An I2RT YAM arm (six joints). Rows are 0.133 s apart.
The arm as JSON. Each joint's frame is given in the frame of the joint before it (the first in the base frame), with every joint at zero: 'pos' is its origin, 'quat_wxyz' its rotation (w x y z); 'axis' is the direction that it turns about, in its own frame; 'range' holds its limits. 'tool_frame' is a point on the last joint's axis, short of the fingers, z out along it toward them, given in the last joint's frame.
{
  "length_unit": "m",
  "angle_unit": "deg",
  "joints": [
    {
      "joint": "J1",
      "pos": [
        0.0,
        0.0,
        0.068
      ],
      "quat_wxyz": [
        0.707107,
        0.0,
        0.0,
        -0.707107
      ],
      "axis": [
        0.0,
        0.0,
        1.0
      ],
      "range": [
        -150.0,
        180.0
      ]
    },
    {
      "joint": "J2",
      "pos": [
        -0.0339,
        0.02,
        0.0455
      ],
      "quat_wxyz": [
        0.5,
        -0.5,
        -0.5,
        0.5
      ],
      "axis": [
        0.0,
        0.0,
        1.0
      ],
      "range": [
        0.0,
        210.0
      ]
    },
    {
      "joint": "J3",
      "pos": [
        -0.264,
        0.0,
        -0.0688
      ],
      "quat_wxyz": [
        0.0,
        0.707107,
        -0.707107,
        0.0
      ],
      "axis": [
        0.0,
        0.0,
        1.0
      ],
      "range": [
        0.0,
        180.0
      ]
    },
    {
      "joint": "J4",
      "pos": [
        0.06,
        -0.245,
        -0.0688
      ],
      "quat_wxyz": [
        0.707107,
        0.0,
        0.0,
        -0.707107
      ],
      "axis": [
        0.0,
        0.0,
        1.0
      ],
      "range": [
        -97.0,
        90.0
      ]
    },
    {
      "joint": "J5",
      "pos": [
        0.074,
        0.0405,
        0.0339
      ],
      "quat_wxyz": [
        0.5,
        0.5,
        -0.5,
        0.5
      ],
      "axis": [
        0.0,
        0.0,
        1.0
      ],
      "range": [
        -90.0,
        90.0
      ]
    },
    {
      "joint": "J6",
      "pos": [
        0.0,
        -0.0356,
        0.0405
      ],
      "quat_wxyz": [
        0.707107,
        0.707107,
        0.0,
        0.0
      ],
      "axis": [
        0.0,
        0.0,
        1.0
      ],
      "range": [
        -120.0,
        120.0
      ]
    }
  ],
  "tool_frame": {
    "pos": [
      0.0,
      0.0,
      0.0
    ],
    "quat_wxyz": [
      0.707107,
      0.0,
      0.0,
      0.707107
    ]
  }
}
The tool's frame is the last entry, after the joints.
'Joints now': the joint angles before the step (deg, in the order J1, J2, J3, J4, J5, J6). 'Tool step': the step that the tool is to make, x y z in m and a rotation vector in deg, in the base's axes. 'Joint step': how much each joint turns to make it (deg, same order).
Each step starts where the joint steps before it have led.
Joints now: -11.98 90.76 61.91 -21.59 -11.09 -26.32
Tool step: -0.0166 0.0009 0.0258 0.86 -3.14 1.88
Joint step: -0.77 -5.46 -0.10 -2.71 -2.88 -1.04
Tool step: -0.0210 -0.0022 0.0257 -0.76 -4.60 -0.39
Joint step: -1.40 -6.37 -0.96 -0.88 -0.95 -0.51
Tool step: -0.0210 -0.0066 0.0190 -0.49 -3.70 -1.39
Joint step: -2.49 -5.36 -0.90 -0.86 -1.16 -0.36
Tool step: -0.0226 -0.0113 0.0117 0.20 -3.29 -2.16
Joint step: -4.07 -4.88 -1.63 -0.26 -2.27 -0.21
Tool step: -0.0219 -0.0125 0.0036 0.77 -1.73 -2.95
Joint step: -4.84 -3.93 -1.99 -0.65 -2.34 0.01
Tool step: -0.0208 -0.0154 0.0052 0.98 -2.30 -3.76
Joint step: -6.02 -3.06 -1.11 -0.27 -2.97 0.36
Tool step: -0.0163 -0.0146 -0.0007 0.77 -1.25 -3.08
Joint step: -5.70 -1.56 -1.18 0.06 -2.92 -0.36
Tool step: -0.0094 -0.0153 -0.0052 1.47 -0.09 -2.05
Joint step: -4.89 0.60 -0.60 0.01 -3.02 -0.68
